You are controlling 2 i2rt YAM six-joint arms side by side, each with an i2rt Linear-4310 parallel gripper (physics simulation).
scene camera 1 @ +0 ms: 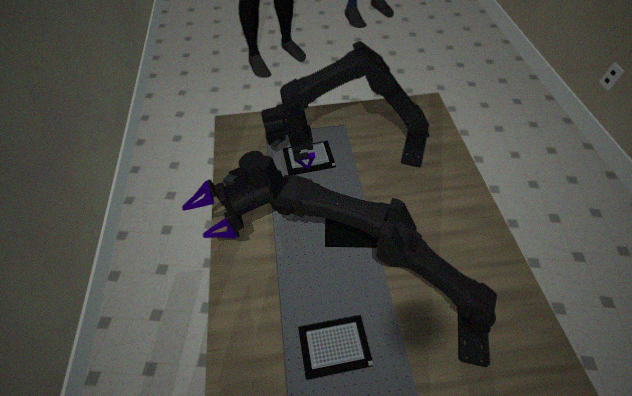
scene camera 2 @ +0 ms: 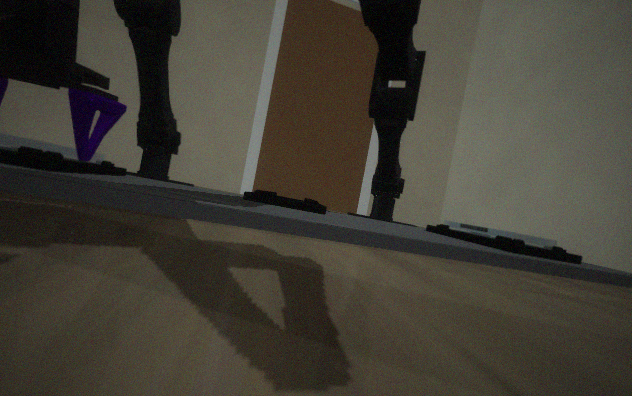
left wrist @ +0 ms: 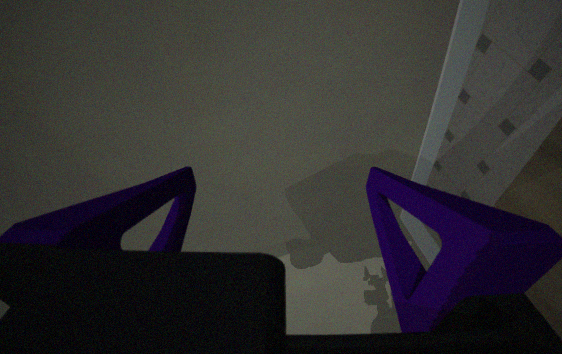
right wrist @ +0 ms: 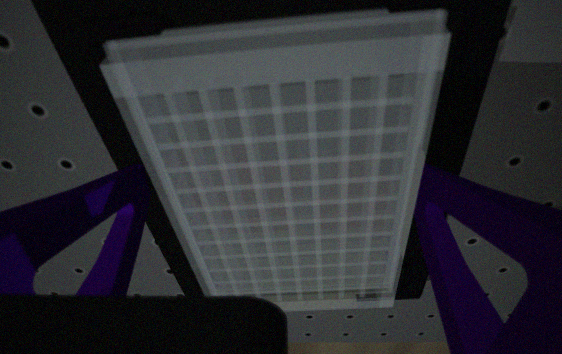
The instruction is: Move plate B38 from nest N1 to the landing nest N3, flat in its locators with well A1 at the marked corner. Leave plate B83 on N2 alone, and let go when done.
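A clear gridded plate (scene camera 1: 324, 153) (right wrist: 300, 200) lies in the black far nest (scene camera 1: 287, 162) (scene camera 2: 40, 159) (right wrist: 80, 40). My right gripper (scene camera 1: 306, 164) (scene camera 2: 42, 145) (right wrist: 280, 178) is open and low over it, with one finger beside each long side of the plate. Another plate (scene camera 1: 336, 345) (scene camera 2: 515, 236) lies in the near nest (scene camera 1: 340, 368) (scene camera 2: 545, 254). A black nest (scene camera 1: 345, 236) (scene camera 2: 285, 201) between them shows no plate and is partly hidden by my left arm. Plate numbers and nest names are not readable. My left gripper (scene camera 1: 194, 221) (left wrist: 281, 176) is open and empty, beyond the table's left edge in scene camera 1.
My left arm (scene camera 1: 335, 200) stretches across the grey perforated board (scene camera 1: 300, 285), between the far and near nests. The wooden table (scene camera 1: 240, 310) extends on both sides of the board. Small white corner tags (scene camera 1: 370, 363) mark the nests. Two people's legs show beyond the table's far edge.
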